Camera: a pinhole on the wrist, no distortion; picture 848 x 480 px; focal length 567.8 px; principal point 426.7 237.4 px. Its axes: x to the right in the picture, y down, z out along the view. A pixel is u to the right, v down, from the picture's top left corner.
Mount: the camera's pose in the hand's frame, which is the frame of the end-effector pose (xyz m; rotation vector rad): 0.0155 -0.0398 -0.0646 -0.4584 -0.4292 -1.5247
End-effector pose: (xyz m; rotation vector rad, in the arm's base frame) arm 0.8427 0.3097 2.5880 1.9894 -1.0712 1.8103
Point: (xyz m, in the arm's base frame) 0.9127 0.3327 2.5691
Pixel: outside the picture
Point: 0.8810 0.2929 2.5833
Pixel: 606.6 140.8
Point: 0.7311 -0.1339 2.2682
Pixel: 151.6 66.0
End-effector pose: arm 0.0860 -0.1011 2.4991 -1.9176 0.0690 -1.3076
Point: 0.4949 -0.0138 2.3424
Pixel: 488.1 244.5
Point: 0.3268 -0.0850 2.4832
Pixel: 497.6 374.0
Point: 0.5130 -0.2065 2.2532
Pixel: 270.2 273.1
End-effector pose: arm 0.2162 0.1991 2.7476 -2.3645 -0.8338 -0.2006
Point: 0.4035 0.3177 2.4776
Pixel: 426.1 373.9
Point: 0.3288 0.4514 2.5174
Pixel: 659.5 421.8
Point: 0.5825 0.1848 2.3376
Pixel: 216.6 360.3
